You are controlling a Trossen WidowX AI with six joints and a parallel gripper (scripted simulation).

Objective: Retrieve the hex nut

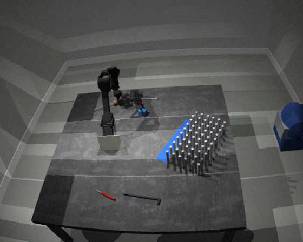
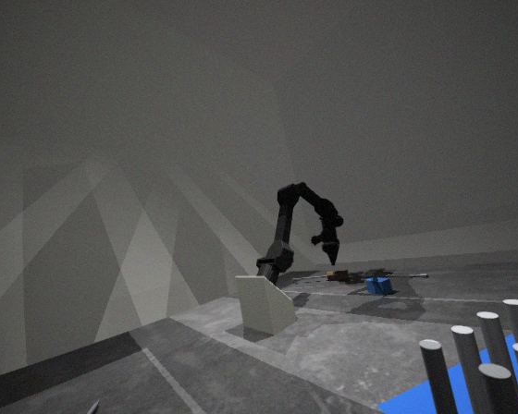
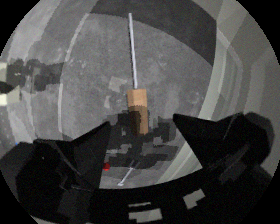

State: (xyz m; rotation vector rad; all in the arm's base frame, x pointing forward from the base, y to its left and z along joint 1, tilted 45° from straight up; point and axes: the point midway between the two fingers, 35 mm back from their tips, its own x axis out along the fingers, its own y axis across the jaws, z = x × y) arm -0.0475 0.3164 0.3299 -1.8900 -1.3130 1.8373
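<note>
Right now the small red piece is 200 mm ahead of my gripper tip, 30 mm to the right of it and 60 mm below it. Also, from my gripper tip: silver wrench: 240 mm ahead, 50 mm to the left, 70 mm below; then blue taped strip: 510 mm ahead, 390 mm to the right, 70 mm below; then blue cube: 230 mm ahead, 130 mm to the right, 50 mm below.
</note>
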